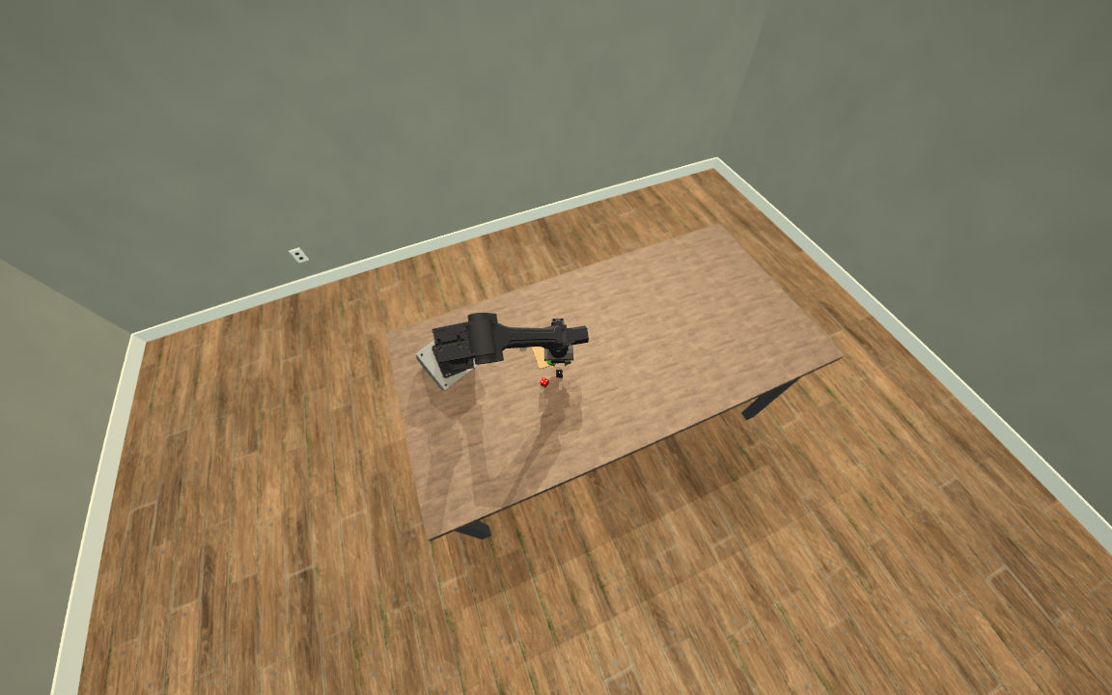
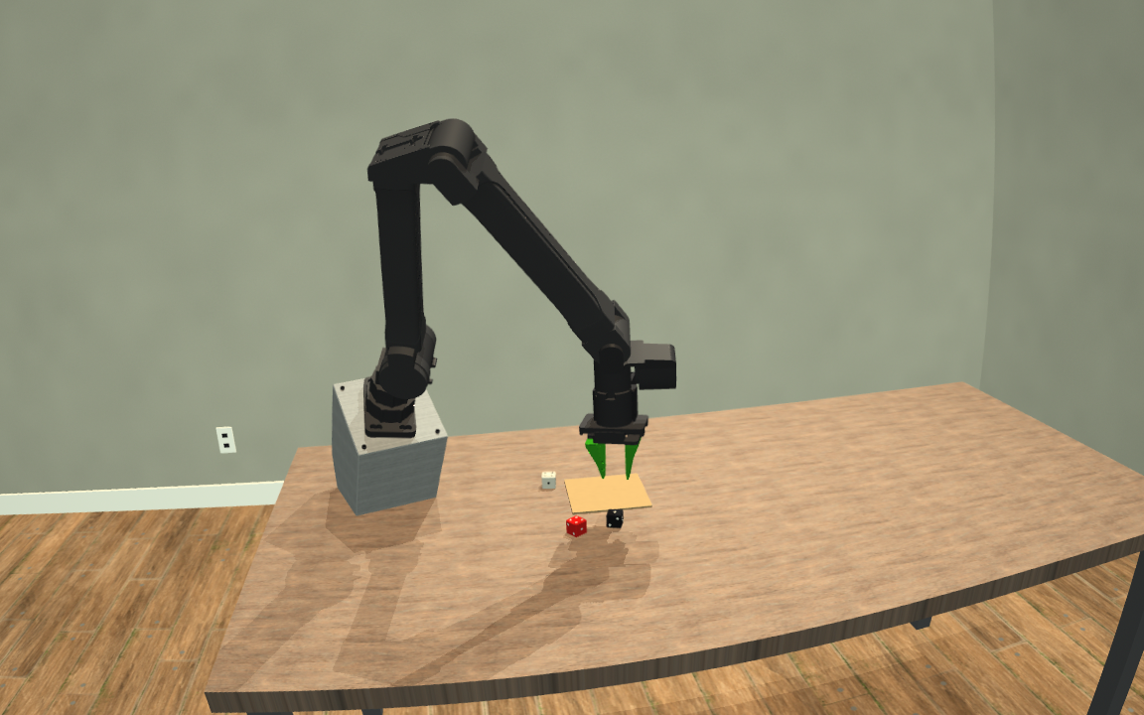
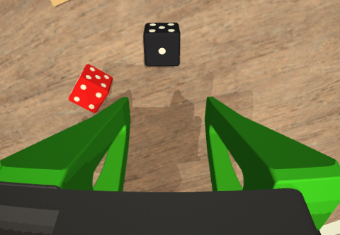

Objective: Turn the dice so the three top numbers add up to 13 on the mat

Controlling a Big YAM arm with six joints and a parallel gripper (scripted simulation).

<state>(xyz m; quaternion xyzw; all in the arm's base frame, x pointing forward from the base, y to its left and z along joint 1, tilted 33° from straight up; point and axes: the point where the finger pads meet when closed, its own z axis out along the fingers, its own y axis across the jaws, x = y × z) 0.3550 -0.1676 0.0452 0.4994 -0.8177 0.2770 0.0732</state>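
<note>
My gripper is now 80 mm above the black die. Round my hand: tan mat: 30 mm ahead, 120 mm to the left, 100 mm below; then white die: 60 mm behind, 190 mm to the left, 80 mm below; then red die: 70 mm behind, 80 mm below.
</note>
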